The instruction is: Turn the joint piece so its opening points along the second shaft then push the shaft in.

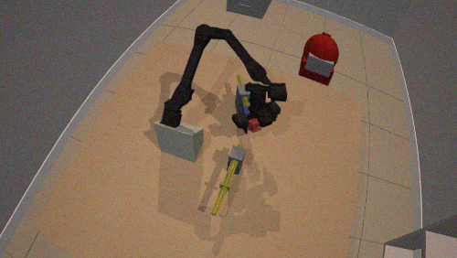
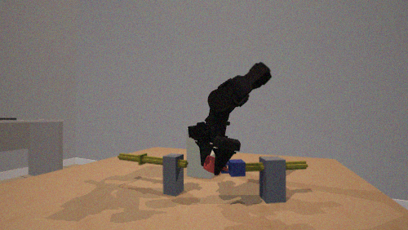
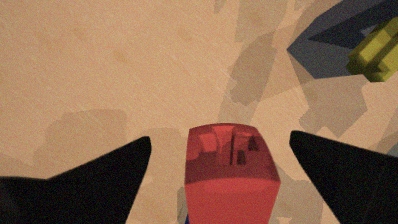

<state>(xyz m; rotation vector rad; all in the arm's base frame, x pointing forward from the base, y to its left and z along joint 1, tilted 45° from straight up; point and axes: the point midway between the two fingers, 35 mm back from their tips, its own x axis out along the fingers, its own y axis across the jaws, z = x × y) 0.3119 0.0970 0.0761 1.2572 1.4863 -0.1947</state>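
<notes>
Right now the red joint piece is 1 cm to the left of my gripper tip, 1 cm behind it and 1 cm above it.
</notes>
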